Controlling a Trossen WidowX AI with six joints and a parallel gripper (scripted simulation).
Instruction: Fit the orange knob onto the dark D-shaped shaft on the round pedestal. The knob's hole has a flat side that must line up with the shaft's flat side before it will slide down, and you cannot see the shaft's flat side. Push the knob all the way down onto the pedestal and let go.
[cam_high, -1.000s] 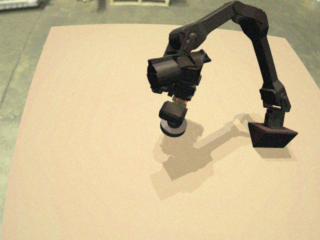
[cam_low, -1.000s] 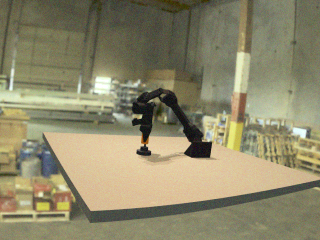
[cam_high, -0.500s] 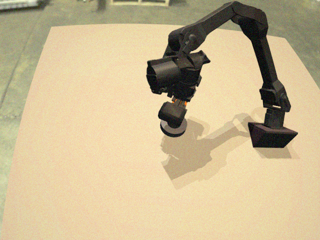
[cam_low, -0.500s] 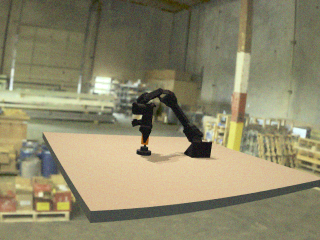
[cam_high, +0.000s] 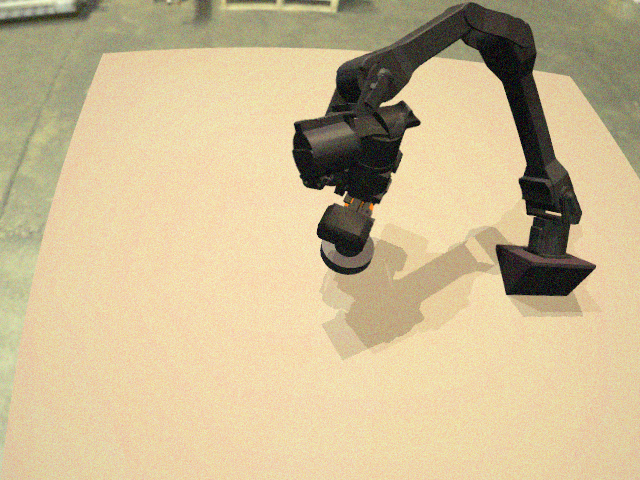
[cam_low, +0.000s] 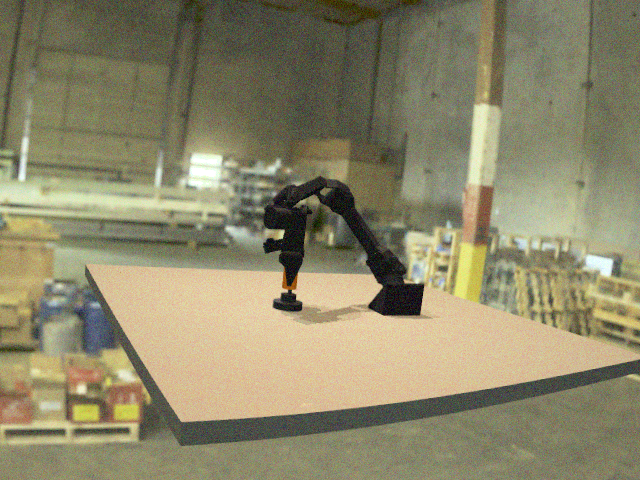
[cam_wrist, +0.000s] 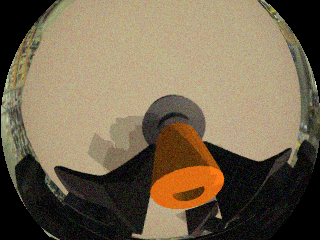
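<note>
The orange knob lies 20 mm above my gripper tip. Round my gripper tip: pedestal: 40 mm below.
</note>
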